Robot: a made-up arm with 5 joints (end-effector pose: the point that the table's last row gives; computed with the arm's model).
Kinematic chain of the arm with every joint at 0, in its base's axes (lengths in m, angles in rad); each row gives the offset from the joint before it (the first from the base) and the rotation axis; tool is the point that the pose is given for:
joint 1: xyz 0 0 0.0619 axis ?
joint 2: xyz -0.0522 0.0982 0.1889 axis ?
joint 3: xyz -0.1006 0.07 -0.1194 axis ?
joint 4: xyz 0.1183 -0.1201 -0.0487 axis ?
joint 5: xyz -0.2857 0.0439 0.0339 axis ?
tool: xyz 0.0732 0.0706 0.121
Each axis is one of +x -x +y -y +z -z.
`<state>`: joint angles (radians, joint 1 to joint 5).
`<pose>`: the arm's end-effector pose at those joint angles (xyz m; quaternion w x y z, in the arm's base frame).
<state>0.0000 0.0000 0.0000 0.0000 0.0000</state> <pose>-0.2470 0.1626 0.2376 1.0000 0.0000 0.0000 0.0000</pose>
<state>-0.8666 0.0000 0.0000 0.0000 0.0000</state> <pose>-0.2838 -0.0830 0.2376 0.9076 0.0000 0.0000 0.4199</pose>
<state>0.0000 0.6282 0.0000 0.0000 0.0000</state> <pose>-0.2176 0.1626 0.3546 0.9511 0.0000 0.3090 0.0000</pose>
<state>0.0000 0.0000 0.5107 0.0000 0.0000</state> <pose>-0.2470 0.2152 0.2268 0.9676 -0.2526 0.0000 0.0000</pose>
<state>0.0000 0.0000 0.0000 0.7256 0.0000</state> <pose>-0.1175 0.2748 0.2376 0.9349 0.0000 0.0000 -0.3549</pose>
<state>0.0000 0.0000 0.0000 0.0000 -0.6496</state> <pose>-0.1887 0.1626 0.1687 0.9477 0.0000 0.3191 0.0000</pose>
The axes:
joint 1: -z
joint 2: +y
joint 3: -x
joint 4: -z
joint 5: -y

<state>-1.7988 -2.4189 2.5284 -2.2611 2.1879</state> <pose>-0.4896 -0.4589 0.2327 0.1697 0.2559 -0.7589 0.5743</pose>
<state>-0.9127 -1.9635 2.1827 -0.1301 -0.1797</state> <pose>-0.1119 0.2818 0.1334 0.6360 -0.2622 -0.4875 -0.5377</pose>
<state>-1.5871 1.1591 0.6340 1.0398 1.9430</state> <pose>-0.4131 -0.3663 0.2244 0.3068 -0.0082 -0.6615 0.6842</pose>
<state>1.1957 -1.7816 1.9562 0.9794 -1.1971</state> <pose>0.1379 -0.0562 0.3159 0.1254 0.1230 0.5401 0.8231</pose>
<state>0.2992 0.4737 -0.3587 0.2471 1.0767</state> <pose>-0.2420 0.2881 0.3955 0.8971 0.0010 -0.2722 -0.3481</pose>
